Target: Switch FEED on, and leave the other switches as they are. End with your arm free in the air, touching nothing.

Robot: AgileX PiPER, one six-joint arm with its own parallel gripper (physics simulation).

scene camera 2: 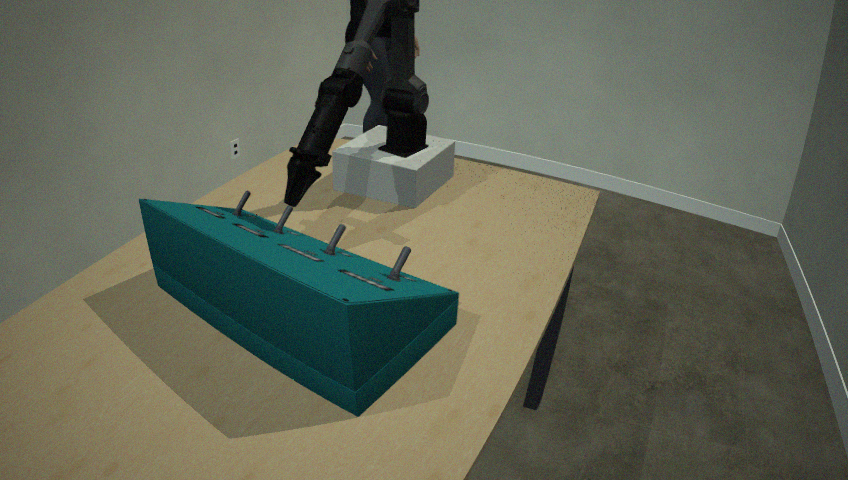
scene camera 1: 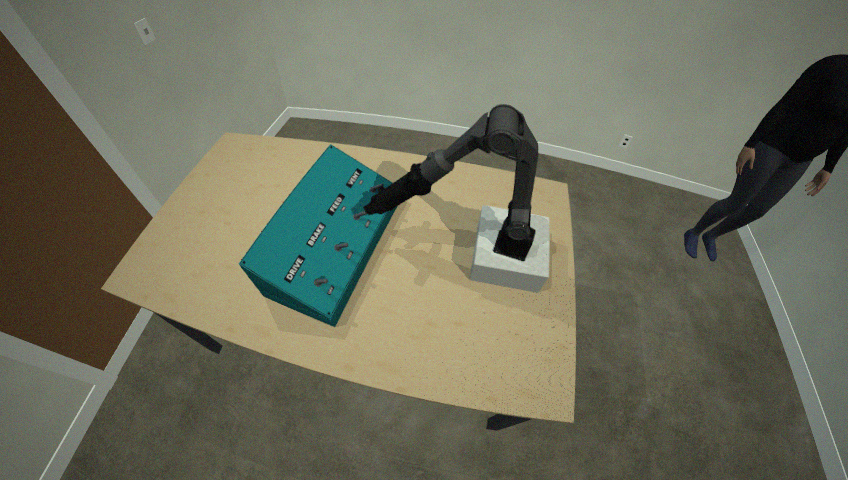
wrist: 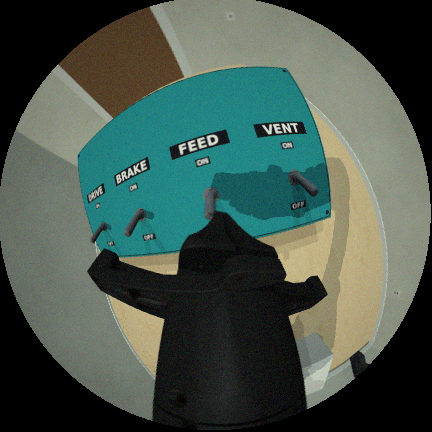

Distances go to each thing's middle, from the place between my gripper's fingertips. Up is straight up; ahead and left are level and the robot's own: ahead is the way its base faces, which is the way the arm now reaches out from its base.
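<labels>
The teal switch box [scene camera 2: 347,328] is what I am looking at, and counted from my hand it sits 40 mm below, 70 mm to the left of it and 110 mm ahead of it.
</labels>
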